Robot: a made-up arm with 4 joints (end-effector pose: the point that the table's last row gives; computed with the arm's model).
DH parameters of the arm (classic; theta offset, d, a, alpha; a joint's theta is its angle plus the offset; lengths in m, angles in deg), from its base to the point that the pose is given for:
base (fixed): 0 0.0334 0 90
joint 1: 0 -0.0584 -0.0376 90
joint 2: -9.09 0 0.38 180
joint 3: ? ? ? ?
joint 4: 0 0.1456 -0.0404 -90
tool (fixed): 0 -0.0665 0 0
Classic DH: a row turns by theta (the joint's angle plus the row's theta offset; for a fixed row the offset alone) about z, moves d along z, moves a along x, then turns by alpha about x.
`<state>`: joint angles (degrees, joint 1 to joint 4).
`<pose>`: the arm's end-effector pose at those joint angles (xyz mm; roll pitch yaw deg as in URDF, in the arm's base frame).
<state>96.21 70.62 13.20 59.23</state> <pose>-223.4 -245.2 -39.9 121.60 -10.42 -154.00</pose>
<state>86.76 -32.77 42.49 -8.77</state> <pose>-220.0 66.4 377.7 -84.40 -14.03 80.12</pose>
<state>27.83 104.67 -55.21 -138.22</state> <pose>-136.1 -121.2 385.8 170.42 15.21 15.42</pose>
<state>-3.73 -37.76 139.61 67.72</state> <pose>362.8 475.6 246.4 0.54 -71.45 176.87</pose>
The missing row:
joint 3: -9.09 0.2987 -0.1656 90
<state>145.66 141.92 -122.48 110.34</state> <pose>-42.7 -294.9 -281.3 -58.90 49.03 -148.15</pose>
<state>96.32 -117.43 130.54 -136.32</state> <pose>-336.1 587.4 -336.2 100.93 -20.22 45.60</pose>
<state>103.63 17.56 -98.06 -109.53</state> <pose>-419.6 259.0 240.2 109.90 -21.26 18.87</pose>
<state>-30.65 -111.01 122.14 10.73</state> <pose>-81.9 628.8 344.4 -27.36 -27.42 -117.66</pose>
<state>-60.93 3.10 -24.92 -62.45</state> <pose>293.3 83.8 131.0 -138.21 51.97 -159.35</pose>
